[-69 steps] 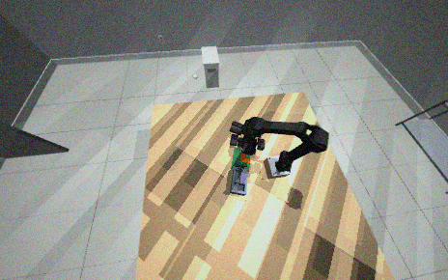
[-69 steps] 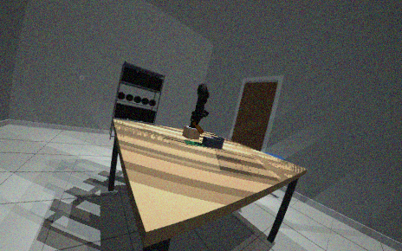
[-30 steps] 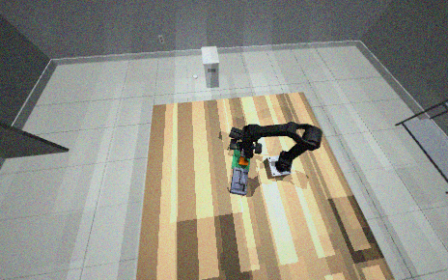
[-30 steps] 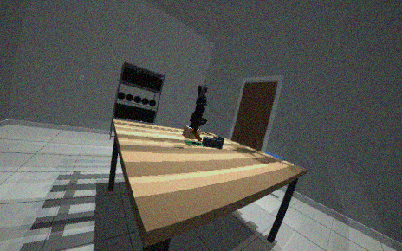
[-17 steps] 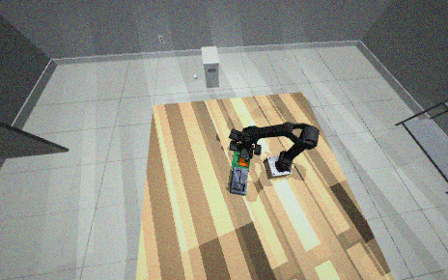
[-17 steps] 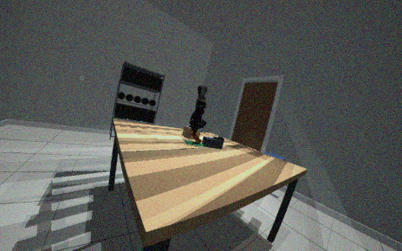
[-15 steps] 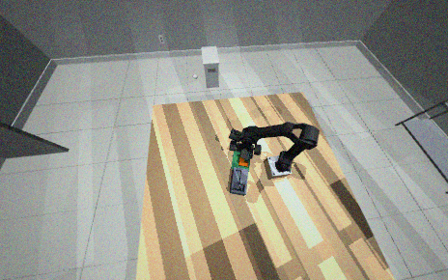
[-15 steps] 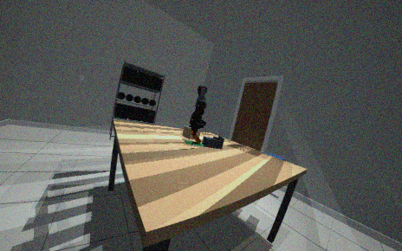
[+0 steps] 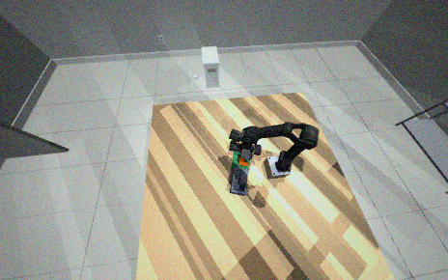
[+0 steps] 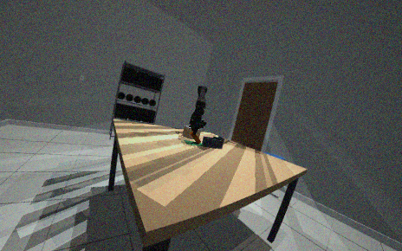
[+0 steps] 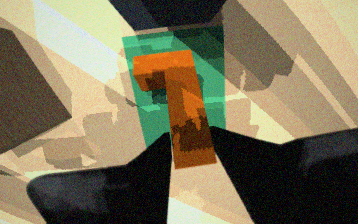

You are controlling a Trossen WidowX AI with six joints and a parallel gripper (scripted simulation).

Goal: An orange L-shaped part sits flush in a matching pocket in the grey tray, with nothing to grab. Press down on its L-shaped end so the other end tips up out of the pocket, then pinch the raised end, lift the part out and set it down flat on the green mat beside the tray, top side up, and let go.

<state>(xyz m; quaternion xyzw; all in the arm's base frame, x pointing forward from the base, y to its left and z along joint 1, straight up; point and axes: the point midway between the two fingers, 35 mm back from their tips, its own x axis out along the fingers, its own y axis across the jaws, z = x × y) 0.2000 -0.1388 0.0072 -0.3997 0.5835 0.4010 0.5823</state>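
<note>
The orange L-shaped part is 30 mm to the left of my gripper tip and 40 mm below it. The rest, counted from my gripper tip: green mat: 10 mm ahead, 20 mm to the left, 80 mm below.
</note>
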